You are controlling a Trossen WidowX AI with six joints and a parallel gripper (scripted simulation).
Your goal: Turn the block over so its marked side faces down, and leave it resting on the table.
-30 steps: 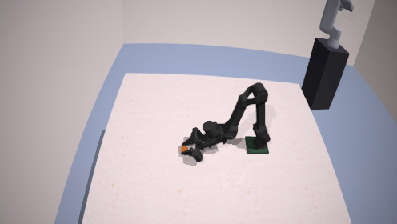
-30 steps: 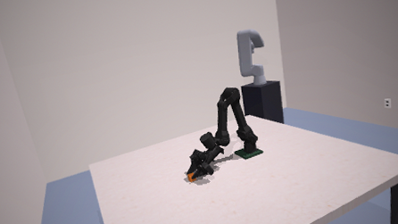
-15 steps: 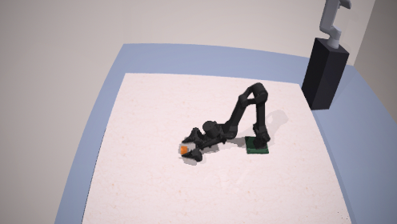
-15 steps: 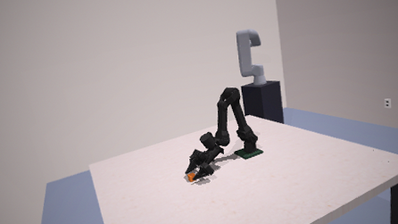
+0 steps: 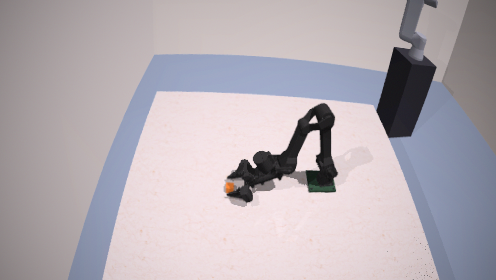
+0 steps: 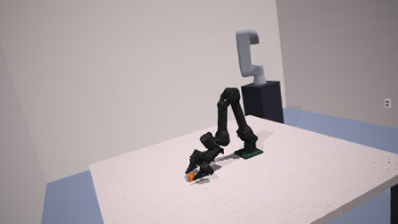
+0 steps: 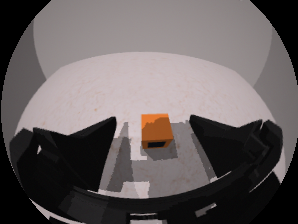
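Now: gripper tip 2 cm past the orange block and 1 cm above it.
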